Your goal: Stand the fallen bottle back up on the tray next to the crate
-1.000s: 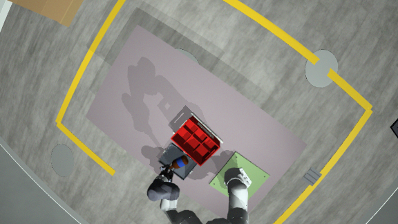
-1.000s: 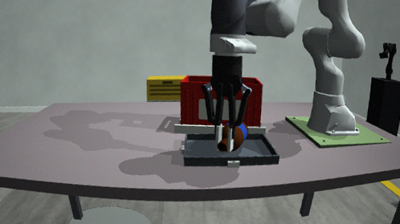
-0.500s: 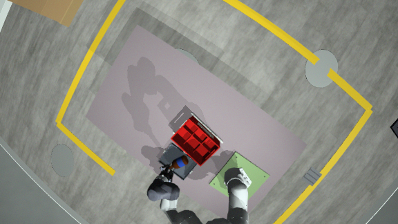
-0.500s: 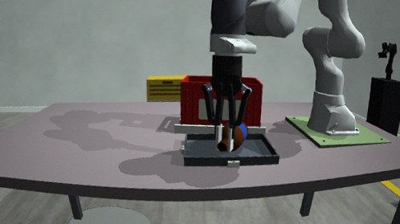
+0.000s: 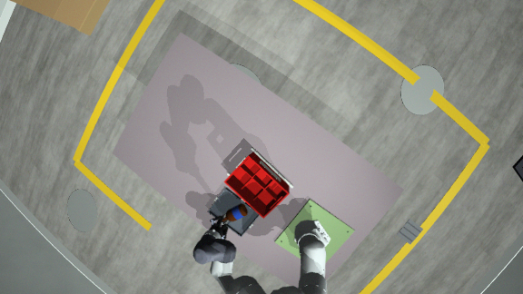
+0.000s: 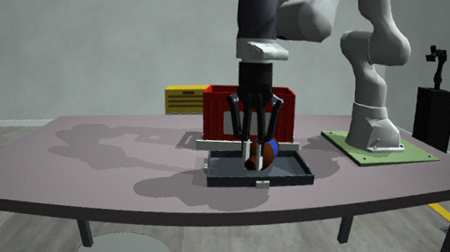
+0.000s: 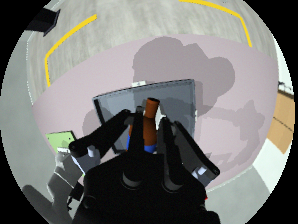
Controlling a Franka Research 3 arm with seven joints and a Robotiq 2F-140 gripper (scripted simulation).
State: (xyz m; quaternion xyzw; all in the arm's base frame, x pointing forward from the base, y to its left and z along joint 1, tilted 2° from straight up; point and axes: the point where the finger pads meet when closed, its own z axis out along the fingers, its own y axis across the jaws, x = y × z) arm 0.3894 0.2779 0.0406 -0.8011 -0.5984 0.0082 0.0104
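Now: the glass bottle 2 cm behind my hand, 5 cm to the right of it and 2 cm below it. Round my hand: tray 1 cm behind, 5 cm to the right, 5 cm below; then red crate 2 cm ahead, 30 cm to the right, 2 cm above.
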